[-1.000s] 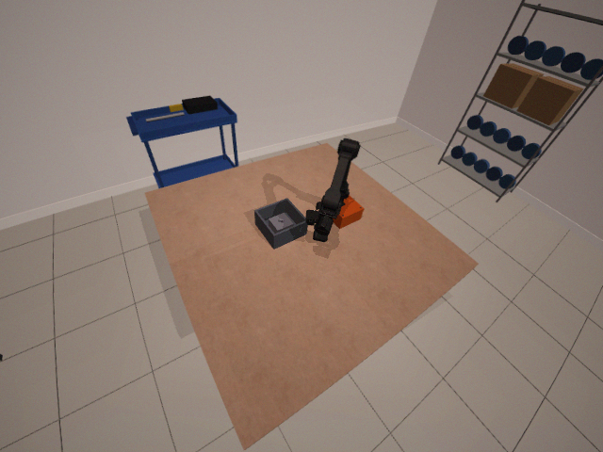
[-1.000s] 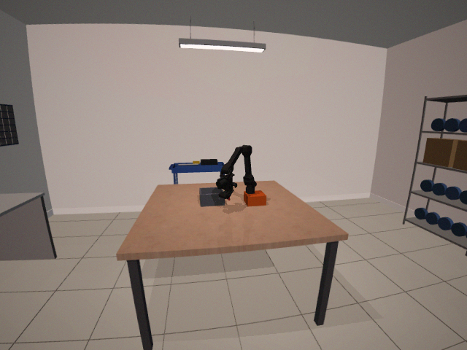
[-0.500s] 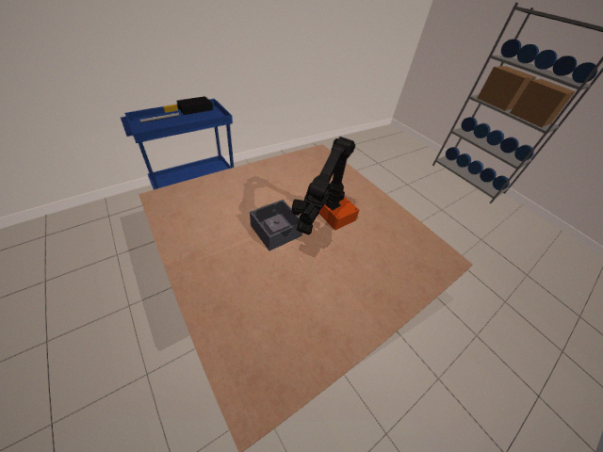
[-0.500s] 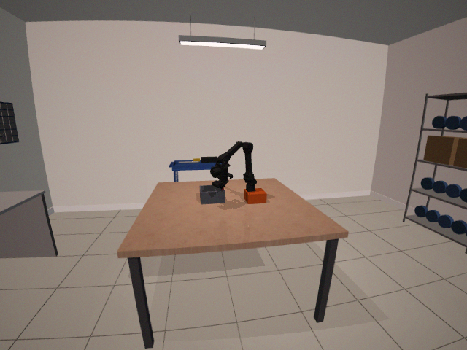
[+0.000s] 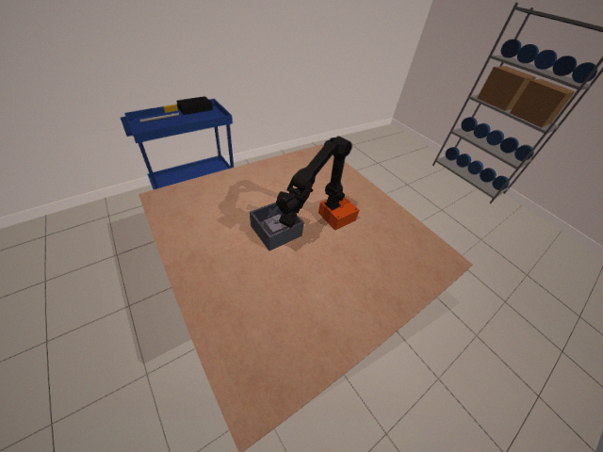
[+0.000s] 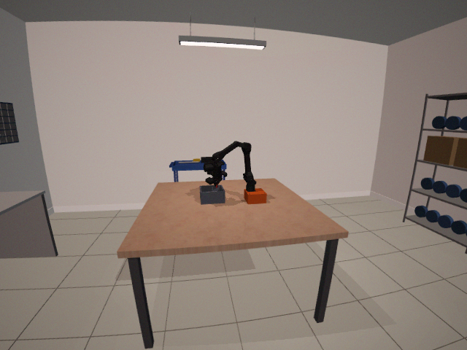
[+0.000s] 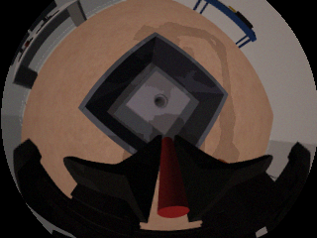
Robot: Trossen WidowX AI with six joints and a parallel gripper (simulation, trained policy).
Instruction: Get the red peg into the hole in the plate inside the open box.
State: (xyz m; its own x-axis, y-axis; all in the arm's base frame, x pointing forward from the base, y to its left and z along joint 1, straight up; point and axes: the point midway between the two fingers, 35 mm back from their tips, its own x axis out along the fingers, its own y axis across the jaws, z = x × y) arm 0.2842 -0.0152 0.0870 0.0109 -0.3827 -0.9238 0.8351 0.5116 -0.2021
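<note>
Now: gripper tip 30 mm below the red peg and 10 mm to the right of it. The rest, counted from my gripper tip: light grey plate (90 mm below, 50 mm to the right, 20 mm ahead); then dark grey box (110 mm below, 50 mm to the right, 20 mm ahead).
</note>
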